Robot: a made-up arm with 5 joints.
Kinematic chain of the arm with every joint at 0, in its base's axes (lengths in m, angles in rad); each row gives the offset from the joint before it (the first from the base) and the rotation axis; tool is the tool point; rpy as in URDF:
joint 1: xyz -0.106 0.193 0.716 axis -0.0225 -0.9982 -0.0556
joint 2: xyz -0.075 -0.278 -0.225 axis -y
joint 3: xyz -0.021 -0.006 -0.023 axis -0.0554 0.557 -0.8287
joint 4: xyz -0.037 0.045 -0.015 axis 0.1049 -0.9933 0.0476
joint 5: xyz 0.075 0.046 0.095 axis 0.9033 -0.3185 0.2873
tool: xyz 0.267 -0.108 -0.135 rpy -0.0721 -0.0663 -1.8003
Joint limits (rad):
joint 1: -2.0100..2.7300
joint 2: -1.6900..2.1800
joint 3: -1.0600..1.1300
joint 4: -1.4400..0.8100
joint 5: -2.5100..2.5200
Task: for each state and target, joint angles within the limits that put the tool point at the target. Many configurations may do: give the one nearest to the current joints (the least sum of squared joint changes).
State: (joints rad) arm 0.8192 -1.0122 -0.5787 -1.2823 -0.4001
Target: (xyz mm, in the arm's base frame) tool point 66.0 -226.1 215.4
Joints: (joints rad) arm 0.8725 -1.0137 -0.4090 -1.4106 -0.5910
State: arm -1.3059 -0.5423 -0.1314 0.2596 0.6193
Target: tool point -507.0 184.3 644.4
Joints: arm -1.5879 -0.8278 -0.5266 -0.2419 0.9222
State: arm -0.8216 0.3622 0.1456 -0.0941 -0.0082
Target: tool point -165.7 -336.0 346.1
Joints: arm -0.2166 0.2626 1.0347 -0.0017 -0.3106
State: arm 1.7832 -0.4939 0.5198 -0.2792 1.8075
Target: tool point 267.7 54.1 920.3
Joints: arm 1.4339 -0.4903 0.1281 -0.2127 1.7812
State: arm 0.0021 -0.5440 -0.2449 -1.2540 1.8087
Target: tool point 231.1 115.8 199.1
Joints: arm 0.6308 -0.4034 -0.2094 -1.4295 1.8514
